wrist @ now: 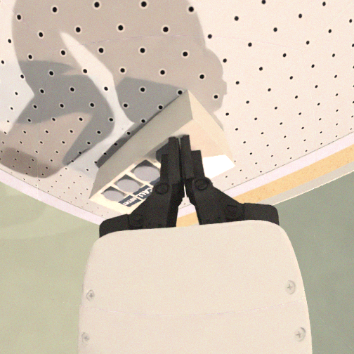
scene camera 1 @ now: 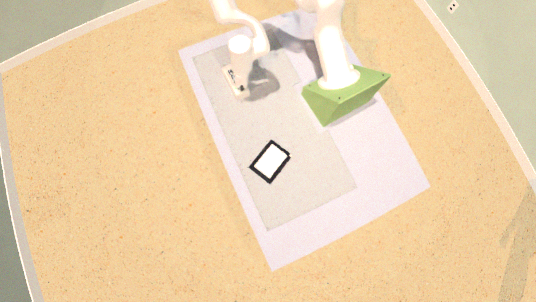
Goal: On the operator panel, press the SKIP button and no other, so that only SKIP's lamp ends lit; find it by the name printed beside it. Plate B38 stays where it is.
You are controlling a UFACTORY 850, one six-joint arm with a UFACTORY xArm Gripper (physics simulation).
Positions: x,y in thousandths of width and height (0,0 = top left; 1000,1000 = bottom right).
I see an operator panel (wrist: 524,326).
